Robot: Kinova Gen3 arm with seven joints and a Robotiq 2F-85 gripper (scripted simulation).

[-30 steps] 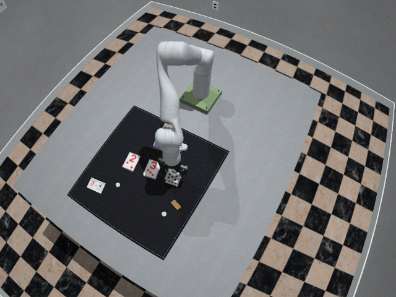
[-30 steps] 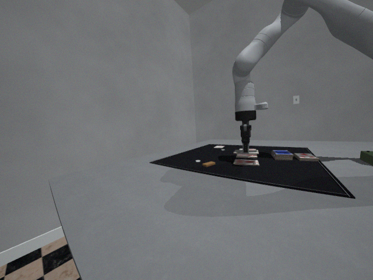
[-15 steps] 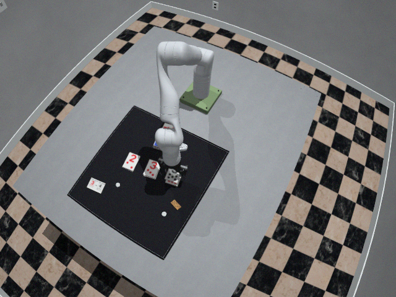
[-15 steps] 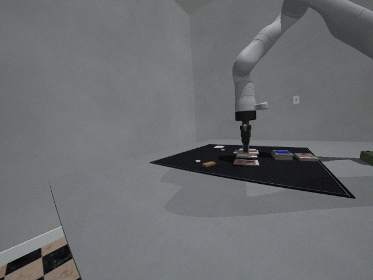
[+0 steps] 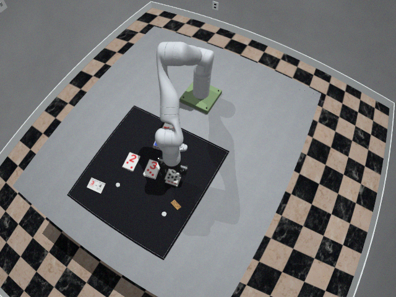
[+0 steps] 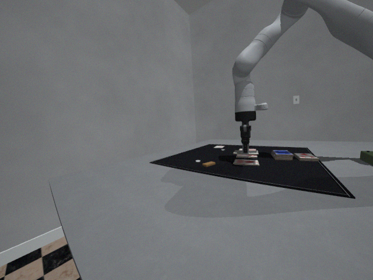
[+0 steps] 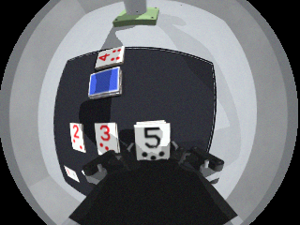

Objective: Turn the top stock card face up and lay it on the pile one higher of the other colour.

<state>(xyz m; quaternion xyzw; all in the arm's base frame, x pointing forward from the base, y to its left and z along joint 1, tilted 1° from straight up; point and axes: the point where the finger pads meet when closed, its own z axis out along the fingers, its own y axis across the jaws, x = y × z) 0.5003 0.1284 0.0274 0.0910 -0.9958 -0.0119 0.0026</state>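
The small wooden block lies 12 cm ahead of my hand, 8 cm to the left of it and 5 cm below it. Also, from my hand: black mat 13 cm to the right, 7 cm below, 6 cm ahead.
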